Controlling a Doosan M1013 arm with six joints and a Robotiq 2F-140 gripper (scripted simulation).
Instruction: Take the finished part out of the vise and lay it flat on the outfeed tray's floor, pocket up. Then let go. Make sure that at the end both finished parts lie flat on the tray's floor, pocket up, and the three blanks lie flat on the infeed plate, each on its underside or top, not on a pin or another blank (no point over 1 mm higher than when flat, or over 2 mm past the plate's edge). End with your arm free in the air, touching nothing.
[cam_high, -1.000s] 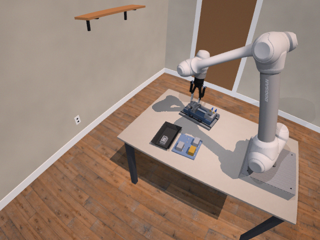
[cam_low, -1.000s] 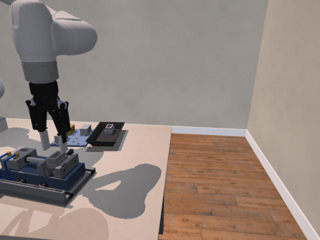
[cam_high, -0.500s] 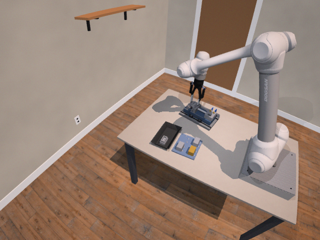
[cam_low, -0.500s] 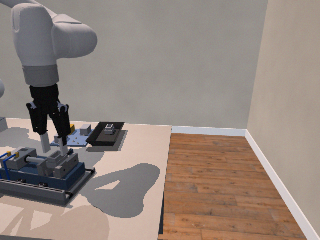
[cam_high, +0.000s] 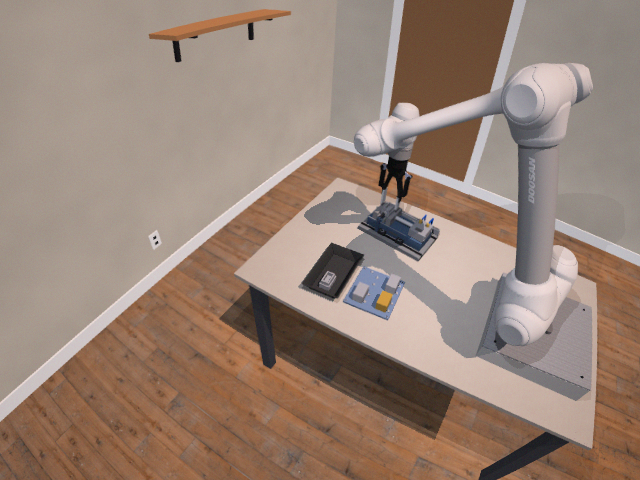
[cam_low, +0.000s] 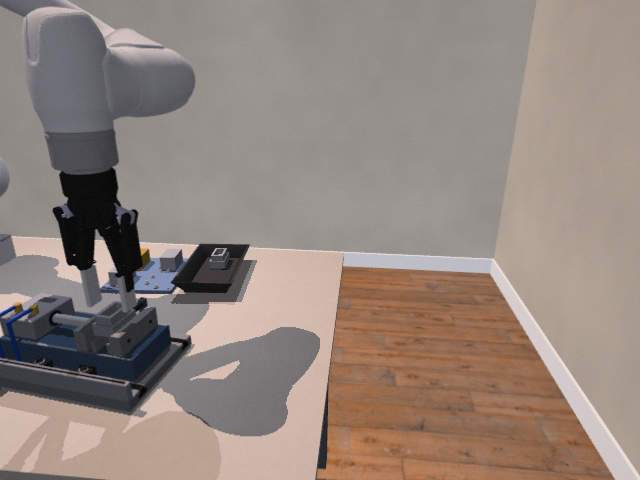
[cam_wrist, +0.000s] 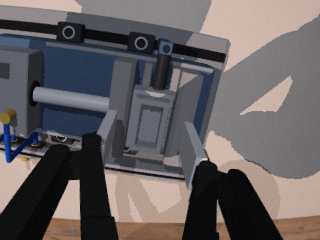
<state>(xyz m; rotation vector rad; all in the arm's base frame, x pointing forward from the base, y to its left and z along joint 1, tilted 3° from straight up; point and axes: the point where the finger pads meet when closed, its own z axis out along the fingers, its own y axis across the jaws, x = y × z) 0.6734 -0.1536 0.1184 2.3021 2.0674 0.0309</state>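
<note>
My gripper is now 110 mm above the blue vise, 70 mm past it and 10 mm to the right of it. The rest, counted from my hand: blue fixture plate (350 mm to the left, 150 mm below, 130 mm behind); then yellow block (390 mm to the left, 180 mm behind, 130 mm below).
</note>
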